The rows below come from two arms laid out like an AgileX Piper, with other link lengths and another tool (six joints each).
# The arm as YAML. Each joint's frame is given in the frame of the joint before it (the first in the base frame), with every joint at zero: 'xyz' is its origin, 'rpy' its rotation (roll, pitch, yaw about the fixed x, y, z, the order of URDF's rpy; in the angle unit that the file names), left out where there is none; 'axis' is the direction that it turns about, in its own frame. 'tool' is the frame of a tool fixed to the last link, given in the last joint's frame.
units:
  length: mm
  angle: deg
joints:
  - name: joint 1
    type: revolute
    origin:
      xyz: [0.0, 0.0, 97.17]
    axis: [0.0, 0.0, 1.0]
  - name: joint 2
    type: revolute
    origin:
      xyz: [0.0, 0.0, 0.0]
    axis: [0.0, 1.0, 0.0]
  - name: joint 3
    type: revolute
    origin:
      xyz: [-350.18, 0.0, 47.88]
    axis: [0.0, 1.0, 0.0]
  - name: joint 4
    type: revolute
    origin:
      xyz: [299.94, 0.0, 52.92]
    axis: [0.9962, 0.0, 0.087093]
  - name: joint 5
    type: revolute
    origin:
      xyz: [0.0, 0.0, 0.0]
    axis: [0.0, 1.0, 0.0]
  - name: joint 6
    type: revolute
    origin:
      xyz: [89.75, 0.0, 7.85]
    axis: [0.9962, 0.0, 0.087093]
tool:
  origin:
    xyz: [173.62, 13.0, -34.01]
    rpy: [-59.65, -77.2, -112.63]
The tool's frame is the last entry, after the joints.
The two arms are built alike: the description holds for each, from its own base.
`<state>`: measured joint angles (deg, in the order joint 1, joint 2, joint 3, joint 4, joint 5, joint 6); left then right.
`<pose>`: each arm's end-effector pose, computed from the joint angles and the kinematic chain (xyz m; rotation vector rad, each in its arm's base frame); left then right.
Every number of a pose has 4 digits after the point. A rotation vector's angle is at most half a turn.
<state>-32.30 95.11 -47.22 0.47 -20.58 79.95 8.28 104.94 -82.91 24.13 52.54 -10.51</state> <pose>0.5014 -0.2581 0.1602 -0.9763 1.8670 -1.4022 0.4648 0.1692 0.1197 -2.5788 0.0728 -0.4315</pose>
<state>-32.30 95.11 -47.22 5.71 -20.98 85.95 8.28 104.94 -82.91 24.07 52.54 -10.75</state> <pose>0.5004 -0.2697 0.1697 -0.7460 1.9352 -1.3384 0.4648 0.1688 0.1195 -2.5804 0.0667 -0.4325</pose>
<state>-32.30 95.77 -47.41 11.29 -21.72 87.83 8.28 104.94 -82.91 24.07 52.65 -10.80</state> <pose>0.4989 -0.2827 0.1717 -0.5889 1.9783 -1.3059 0.4643 0.1687 0.1194 -2.5809 0.0652 -0.4302</pose>
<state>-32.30 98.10 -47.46 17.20 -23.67 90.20 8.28 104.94 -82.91 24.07 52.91 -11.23</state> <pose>0.4974 -0.2998 0.1601 -0.4175 2.0299 -1.2666 0.4631 0.1684 0.1191 -2.5830 0.0544 -0.4257</pose>
